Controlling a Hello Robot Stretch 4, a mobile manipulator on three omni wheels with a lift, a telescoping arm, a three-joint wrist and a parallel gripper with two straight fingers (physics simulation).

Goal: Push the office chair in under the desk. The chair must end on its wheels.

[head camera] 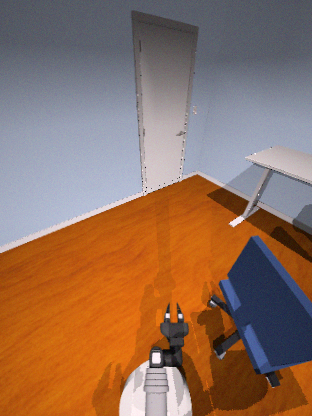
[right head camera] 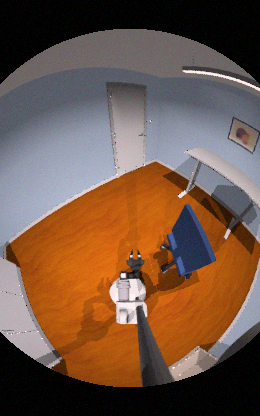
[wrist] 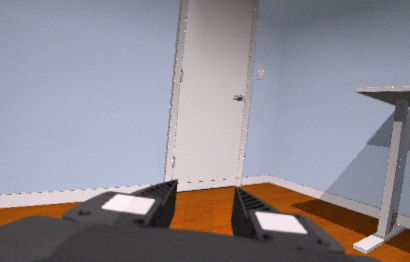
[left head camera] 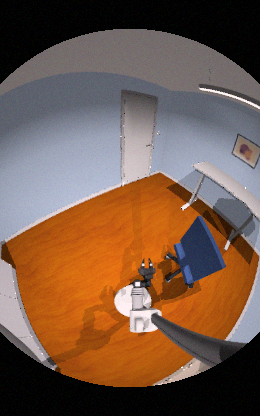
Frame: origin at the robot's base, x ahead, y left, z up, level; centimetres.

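Seen in the pictures: gripper, between the fingertips: point(head camera: 172, 302) point(right head camera: 134, 248) point(wrist: 204, 200) point(left head camera: 145, 257).
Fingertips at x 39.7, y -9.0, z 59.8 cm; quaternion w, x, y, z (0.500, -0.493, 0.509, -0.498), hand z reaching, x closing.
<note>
A point is followed by its place in that frame.
The blue office chair point(head camera: 272, 305) @(z 80.7, x 31.4, y -49.3 cm) point(left head camera: 201, 252) @(z 80.9, x 32.1, y -49.2 cm) point(right head camera: 192, 242) @(z 83.3, x 32.0, y -49.2 cm) stands upright on its dark wheeled base, to the right of my gripper and in front of the desk, apart from it. The white desk point(head camera: 287, 161) @(z 92.2, x 156.4, y -133.1 cm) point(left head camera: 225, 182) @(z 92.2, x 125.2, y -143.2 cm) point(right head camera: 220, 166) @(z 92.2, x 130.0, y -144.4 cm) stands at the right wall on light legs; its near end also shows in the wrist view point(wrist: 397, 130) @(z 70.0, x 173.8, y -129.9 cm). My gripper point(head camera: 173, 306) @(z 59.8, x 39.7, y -9.0 cm) point(left head camera: 146, 261) @(z 59.8, x 39.7, y -9.0 cm) point(right head camera: 134, 252) @(z 59.8, x 39.7, y -9.0 cm) point(wrist: 204, 200) @(z 59.8, x 39.7, y -9.0 cm) is open and empty, left of the chair and not touching it. It points toward the door. The chair does not show in the wrist view.
A closed door point(head camera: 165, 110) @(z 123.0, x 253.9, y -11.5 cm) point(left head camera: 137, 140) @(z 101.0, x 252.6, y -9.8 cm) point(right head camera: 129, 130) @(z 101.7, x 253.9, y -11.6 cm) point(wrist: 212, 95) @(z 86.9, x 252.7, y -10.1 cm) is in the far wall, left of the desk. A framed picture point(left head camera: 246, 150) @(z 155.7, x 152.3, y -199.5 cm) point(right head camera: 243, 135) @(z 153.9, x 151.8, y -199.9 cm) hangs above the desk. A pale cabinet point(right head camera: 15, 305) @(z 35.1, x -61.2, y 156.4 cm) stands at the left edge. A pale shelf unit shows partly at the lower right in the right head view.
</note>
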